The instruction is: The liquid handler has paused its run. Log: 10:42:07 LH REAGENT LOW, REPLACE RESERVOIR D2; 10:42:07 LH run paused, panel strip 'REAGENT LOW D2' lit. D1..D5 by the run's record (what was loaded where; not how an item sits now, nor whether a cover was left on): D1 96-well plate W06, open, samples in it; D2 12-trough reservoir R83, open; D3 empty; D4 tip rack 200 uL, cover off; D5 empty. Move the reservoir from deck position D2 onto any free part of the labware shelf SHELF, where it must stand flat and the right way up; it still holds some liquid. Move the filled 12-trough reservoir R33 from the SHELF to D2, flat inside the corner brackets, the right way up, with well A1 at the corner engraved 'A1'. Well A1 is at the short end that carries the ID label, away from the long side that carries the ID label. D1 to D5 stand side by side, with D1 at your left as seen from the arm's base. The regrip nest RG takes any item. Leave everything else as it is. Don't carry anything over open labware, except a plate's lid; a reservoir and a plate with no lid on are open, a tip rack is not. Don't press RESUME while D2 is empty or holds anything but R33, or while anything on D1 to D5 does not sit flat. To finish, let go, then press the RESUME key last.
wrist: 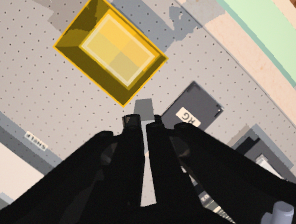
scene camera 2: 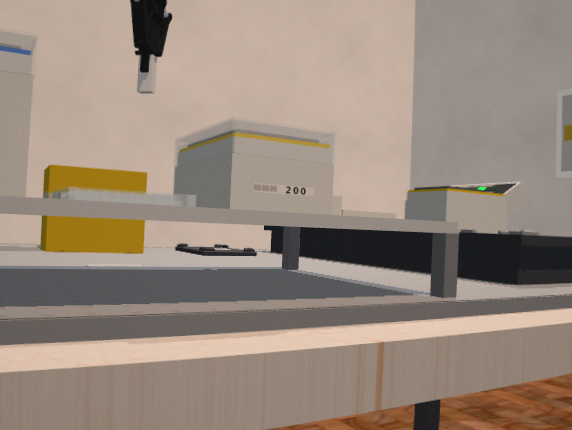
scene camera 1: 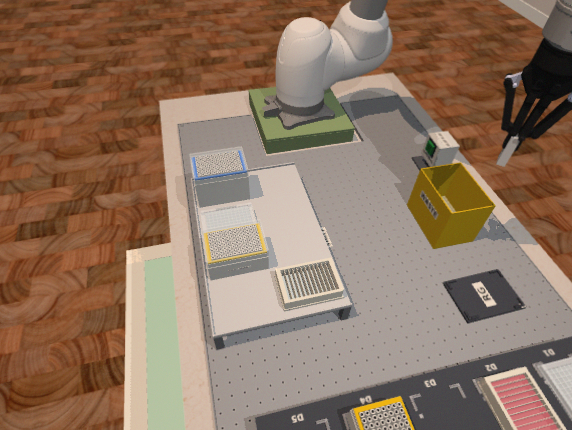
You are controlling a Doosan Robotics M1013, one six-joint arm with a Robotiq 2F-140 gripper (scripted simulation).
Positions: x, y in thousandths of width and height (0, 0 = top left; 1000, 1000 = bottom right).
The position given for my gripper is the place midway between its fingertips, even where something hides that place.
my gripper: wrist 492, 502; scene camera 2 254, 215; scene camera 1 877, 376
clear-lidded plate: scene camera 2 130, 450; scene camera 1 398, 501; not seen in the wrist view (out of frame)
